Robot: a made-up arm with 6 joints. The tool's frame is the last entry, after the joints.
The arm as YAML. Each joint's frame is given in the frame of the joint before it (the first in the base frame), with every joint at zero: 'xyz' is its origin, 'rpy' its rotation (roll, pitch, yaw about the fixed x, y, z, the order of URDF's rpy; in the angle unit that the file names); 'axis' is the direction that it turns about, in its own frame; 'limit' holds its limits. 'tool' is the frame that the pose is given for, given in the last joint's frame.
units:
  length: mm
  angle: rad
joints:
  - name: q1
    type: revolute
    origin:
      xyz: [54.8, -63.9, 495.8]
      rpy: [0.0, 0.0, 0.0]
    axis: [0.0, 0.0, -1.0]
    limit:
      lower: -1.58
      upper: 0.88
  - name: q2
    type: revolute
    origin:
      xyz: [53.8, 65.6, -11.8]
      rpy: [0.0, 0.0, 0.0]
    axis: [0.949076, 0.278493, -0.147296]
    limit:
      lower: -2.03
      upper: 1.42
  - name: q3
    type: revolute
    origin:
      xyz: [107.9, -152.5, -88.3]
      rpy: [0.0, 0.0, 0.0]
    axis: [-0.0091, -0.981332, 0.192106]
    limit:
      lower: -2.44
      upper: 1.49
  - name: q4
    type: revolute
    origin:
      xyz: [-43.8, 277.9, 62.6]
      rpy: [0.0, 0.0, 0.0]
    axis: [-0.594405, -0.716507, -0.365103]
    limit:
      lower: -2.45
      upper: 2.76
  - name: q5
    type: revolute
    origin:
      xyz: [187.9, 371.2, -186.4]
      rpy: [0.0, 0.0, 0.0]
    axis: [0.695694, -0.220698, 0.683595]
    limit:
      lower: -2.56
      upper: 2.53
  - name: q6
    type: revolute
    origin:
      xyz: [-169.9, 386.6, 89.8]
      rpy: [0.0, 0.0, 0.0]
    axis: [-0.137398, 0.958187, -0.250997]
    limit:
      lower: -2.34
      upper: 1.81
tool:
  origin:
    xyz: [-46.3, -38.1, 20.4]
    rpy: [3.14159, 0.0, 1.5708]
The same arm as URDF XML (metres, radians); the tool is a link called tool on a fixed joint. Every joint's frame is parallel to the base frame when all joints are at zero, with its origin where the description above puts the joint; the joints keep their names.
<robot name="arm">
  <joint name="q1" type="revolute">
    <parent link="base"/>
    <child link="link1"/>
    <origin xyz="0.0548 -0.0639 0.4958"/>
    <axis xyz="0 0 -1"/>
    <limit lower="-1.58" upper="0.88"/>
  </joint>
  <joint name="q2" type="revolute">
    <parent link="link1"/>
    <child link="link2"/>
    <origin xyz="0.0538 0.0656 -0.0118"/>
    <axis xyz="0.949076 0.278493 -0.147296"/>
    <limit lower="-2.03" upper="1.42"/>
  </joint>
  <joint name="q3" type="revolute">
    <parent link="link2"/>
    <child link="link3"/>
    <origin xyz="0.1079 -0.1525 -0.0883"/>
    <axis xyz="-0.0091 -0.981332 0.192106"/>
    <limit lower="-2.44" upper="1.49"/>
  </joint>
  <joint name="q4" type="revolute">
    <parent link="link3"/>
    <child link="link4"/>
    <origin xyz="-0.0438 0.2779 0.0626"/>
    <axis xyz="-0.594405 -0.716507 -0.365103"/>
    <limit lower="-2.45" upper="2.76"/>
  </joint>
  <joint name="q5" type="revolute">
    <parent link="link4"/>
    <child link="link5"/>
    <origin xyz="0.1879 0.3712 -0.1864"/>
    <axis xyz="0.695694 -0.220698 0.683595"/>
    <limit lower="-2.56" upper="2.53"/>
  </joint>
  <joint name="q6" type="revolute">
    <parent link="link5"/>
    <child link="link6"/>
    <origin xyz="-0.1699 0.3866 0.0898"/>
    <axis xyz="-0.137398 0.958187 -0.250997"/>
    <limit lower="-2.34" upper="1.81"/>
  </joint>
  <joint name="tool_joint" type="fixed">
    <parent link="link6"/>
    <child link="tool"/>
    <origin xyz="-0.0463 -0.0381 0.0204" rpy="3.1416 0 1.5708"/>
  </joint>
  <link name="base"/>
  <link name="link1"/>
  <link name="link2"/>
  <link name="link3"/>
  <link name="link4"/>
  <link name="link5"/>
  <link name="link6"/>
  <link name="tool"/>
</robot>

